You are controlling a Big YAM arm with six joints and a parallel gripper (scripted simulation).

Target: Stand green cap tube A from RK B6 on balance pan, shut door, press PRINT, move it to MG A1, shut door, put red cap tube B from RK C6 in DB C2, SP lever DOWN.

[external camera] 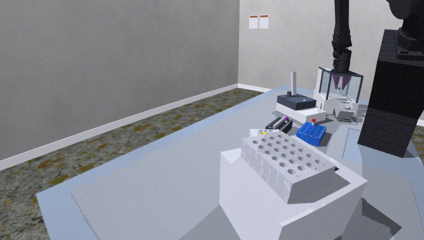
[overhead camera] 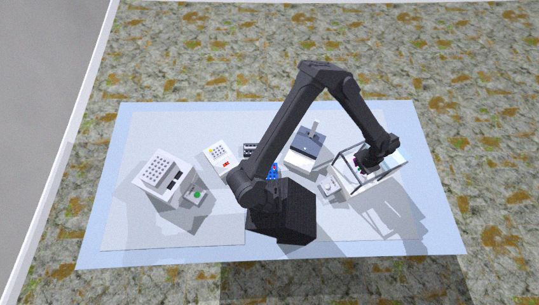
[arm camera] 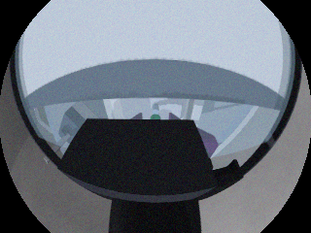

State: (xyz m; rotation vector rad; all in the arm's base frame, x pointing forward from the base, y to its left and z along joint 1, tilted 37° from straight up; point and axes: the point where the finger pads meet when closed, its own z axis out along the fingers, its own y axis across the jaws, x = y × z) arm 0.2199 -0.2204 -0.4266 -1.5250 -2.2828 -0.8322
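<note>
The round pan is 50 mm below my hand. From my hand the other things lie so: balance door: 40 mm ahead, 80 mm to the right, 80 mm above; white print key: 60 mm behind, 140 mm to the left, 60 mm below; SP lever: 200 mm ahead, 180 mm to the left, 20 mm above.
</note>
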